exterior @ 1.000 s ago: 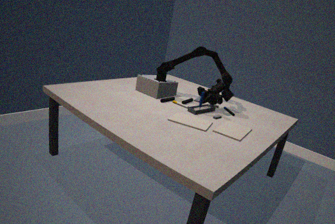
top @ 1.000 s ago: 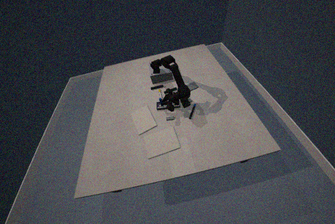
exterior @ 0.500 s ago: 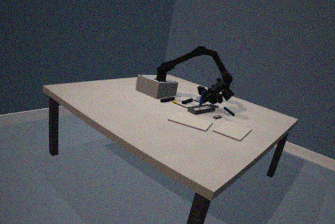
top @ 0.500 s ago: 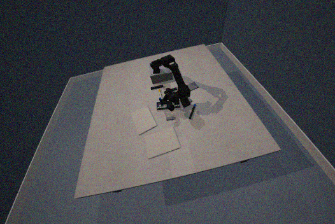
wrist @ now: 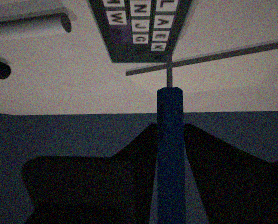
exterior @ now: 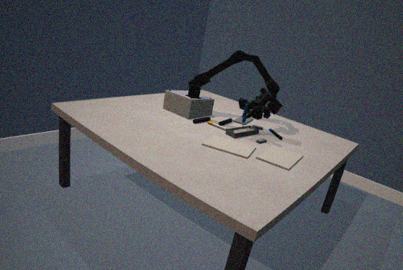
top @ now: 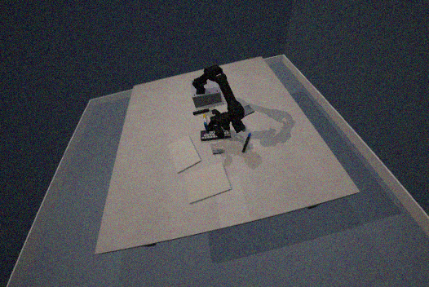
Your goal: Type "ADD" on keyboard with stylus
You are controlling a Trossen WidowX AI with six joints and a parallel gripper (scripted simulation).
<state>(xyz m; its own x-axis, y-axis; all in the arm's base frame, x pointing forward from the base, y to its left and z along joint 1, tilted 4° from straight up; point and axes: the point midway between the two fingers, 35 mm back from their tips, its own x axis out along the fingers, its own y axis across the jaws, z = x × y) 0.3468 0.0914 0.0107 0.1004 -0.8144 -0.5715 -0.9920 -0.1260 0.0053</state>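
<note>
Now: gripper tip 10 cm short of the small grey block, 10 cm above it and 5 cm to the right of it. The rest, counted from my gripper tip: blue stylus: 1 cm below; stylus tip: 5 cm below; white-and-yellow marker: 16 cm behind, 10 cm below, 4 cm to the right.
</note>
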